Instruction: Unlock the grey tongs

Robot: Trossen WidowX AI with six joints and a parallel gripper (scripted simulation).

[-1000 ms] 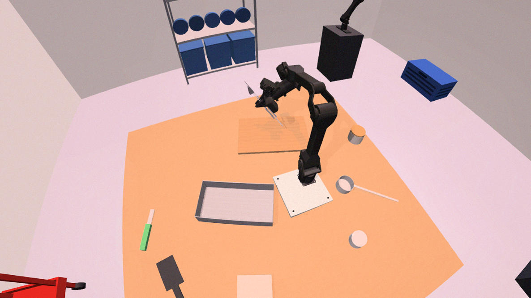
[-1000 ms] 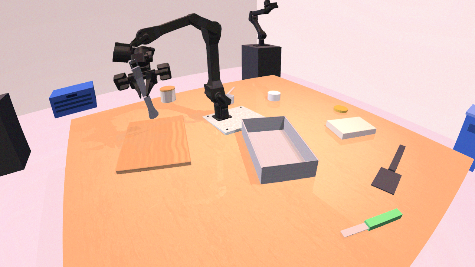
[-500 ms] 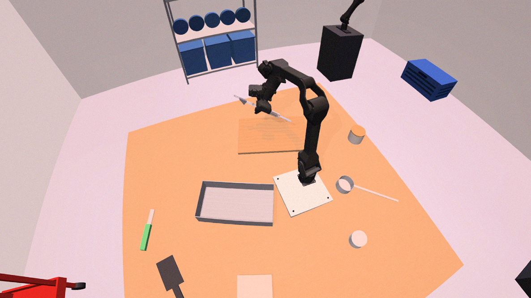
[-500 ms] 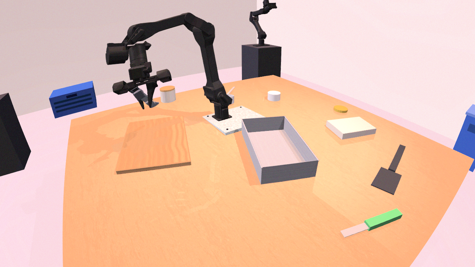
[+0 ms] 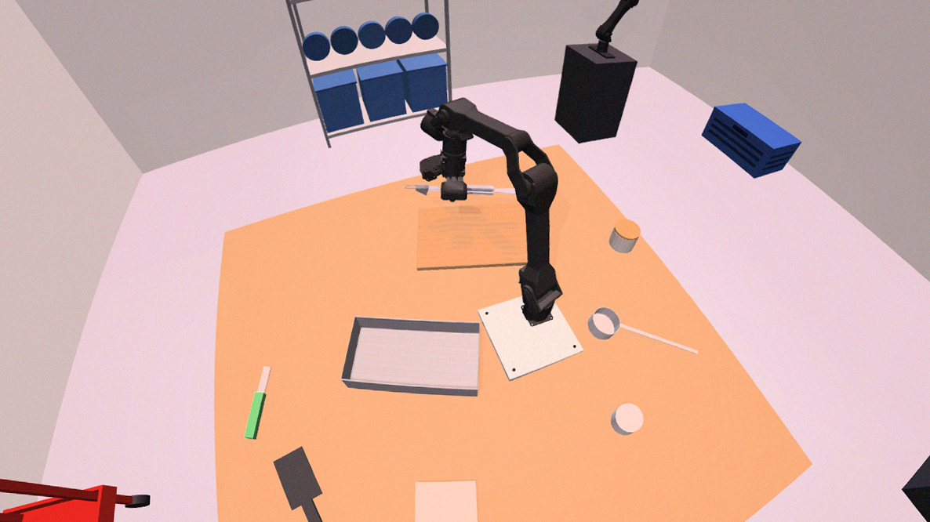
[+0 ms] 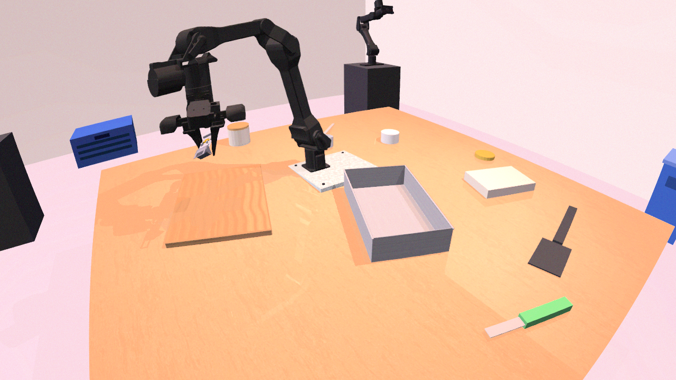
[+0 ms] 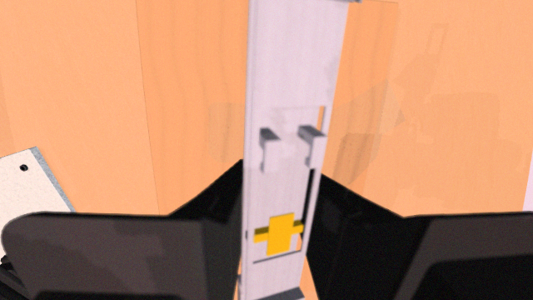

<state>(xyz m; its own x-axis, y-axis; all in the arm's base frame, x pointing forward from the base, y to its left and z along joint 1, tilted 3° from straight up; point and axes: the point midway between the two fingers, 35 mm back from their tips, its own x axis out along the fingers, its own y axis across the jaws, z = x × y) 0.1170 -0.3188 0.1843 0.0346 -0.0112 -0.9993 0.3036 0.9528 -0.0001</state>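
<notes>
Now: the wooden board 15 cm below my gripper tip, 7 cm behind it and 2 cm to the left of it. The rest, counted from my gripper tip: grey roasting tin: 34 cm to the left, 22 cm ahead, 13 cm below; then white puck: 66 cm to the left, 18 cm behind, 14 cm below; then yellow lock piece: 3 cm above, 1 cm behind.
</notes>
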